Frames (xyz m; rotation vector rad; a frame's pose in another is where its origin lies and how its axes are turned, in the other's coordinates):
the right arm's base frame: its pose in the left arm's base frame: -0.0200 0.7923 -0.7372 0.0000 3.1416 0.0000
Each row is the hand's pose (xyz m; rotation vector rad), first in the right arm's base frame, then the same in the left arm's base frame.
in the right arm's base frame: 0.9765 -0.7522 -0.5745 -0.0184 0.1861 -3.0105
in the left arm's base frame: -0.9965 0.0401 -0.1627 3.0124 -0.1893 -0.0184
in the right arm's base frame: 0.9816 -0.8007 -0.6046 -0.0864 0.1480 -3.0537
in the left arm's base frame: -1.0016 -0.0084 -0.1326 3.0410 -0.1266 -0.0861
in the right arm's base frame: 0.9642 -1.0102 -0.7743 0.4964 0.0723 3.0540
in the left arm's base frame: -0.9842 -0.2179 0.0371 -3.0540 -0.0722 0.4964
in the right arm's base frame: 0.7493 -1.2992 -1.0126 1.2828 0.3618 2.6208
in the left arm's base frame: -0.7693 -0.5069 0.2754 -2.5879 -0.2933 1.2667
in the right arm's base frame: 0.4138 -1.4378 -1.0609 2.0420 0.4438 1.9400
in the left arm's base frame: -0.4338 -0.6455 0.3237 -1.9298 -0.4145 2.0313
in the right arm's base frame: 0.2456 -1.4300 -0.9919 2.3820 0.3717 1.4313
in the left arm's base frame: -0.2656 -0.6377 0.2547 -1.4616 -0.4884 2.4324
